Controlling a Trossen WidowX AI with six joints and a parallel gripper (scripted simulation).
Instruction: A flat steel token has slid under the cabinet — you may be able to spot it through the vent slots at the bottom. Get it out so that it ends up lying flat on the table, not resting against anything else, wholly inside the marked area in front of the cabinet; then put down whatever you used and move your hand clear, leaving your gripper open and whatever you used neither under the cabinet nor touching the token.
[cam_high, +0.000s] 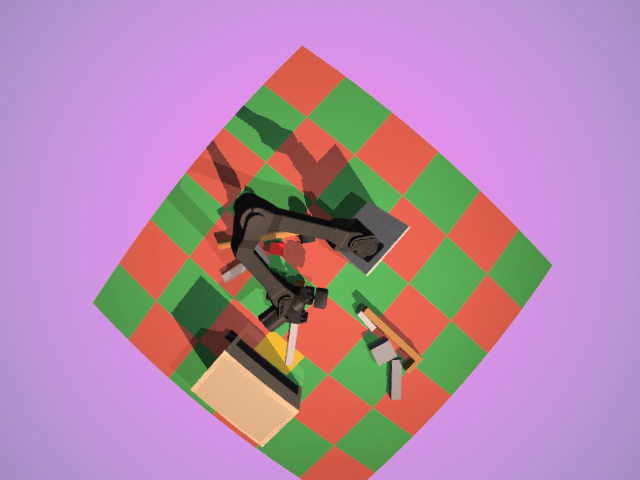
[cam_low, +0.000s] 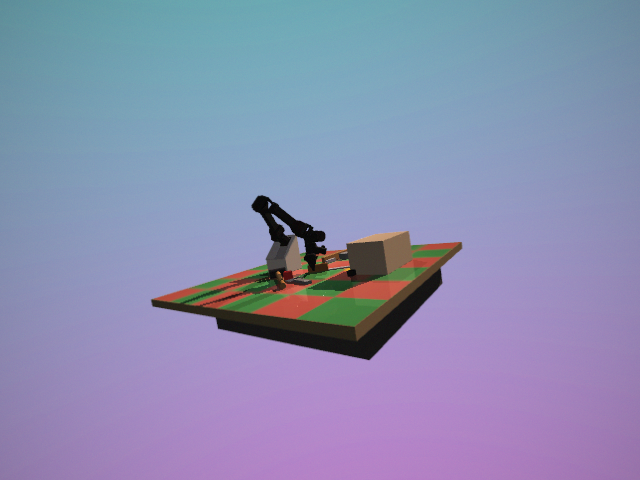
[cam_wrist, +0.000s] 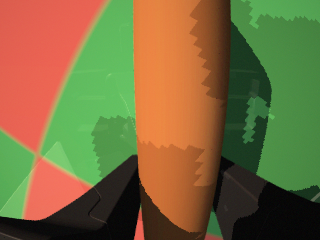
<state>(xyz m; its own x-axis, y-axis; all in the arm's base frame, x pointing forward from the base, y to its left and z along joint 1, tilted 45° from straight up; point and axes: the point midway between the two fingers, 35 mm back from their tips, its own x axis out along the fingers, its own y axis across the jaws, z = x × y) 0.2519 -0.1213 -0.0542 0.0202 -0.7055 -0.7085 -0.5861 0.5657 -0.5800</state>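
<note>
The pale bar is 8 cm behind my gripper tip and 24 cm to the left of it. Round my gripper tip: grey block: 4 cm behind, 36 cm to the left, 1 cm above; grey t-shaped tool: 6 cm ahead, 19 cm to the right; red cube: 5 cm behind, 15 cm to the right, 1 cm above.
</note>
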